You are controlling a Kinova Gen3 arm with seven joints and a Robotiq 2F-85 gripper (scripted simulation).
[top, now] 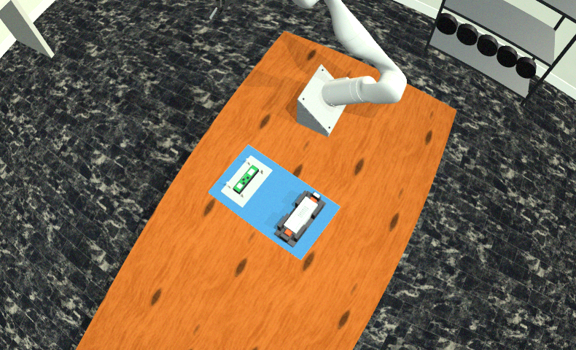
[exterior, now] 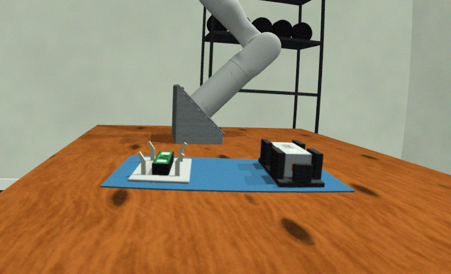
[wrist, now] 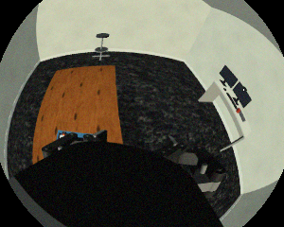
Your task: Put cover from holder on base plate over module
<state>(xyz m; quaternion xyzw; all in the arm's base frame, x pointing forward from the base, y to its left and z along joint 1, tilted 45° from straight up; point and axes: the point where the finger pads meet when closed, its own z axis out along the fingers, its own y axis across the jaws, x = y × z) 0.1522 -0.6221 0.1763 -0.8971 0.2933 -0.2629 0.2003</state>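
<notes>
Now: the cover 600 mm below my hand, 380 mm to the left of it and 240 mm ahead of it.
</notes>
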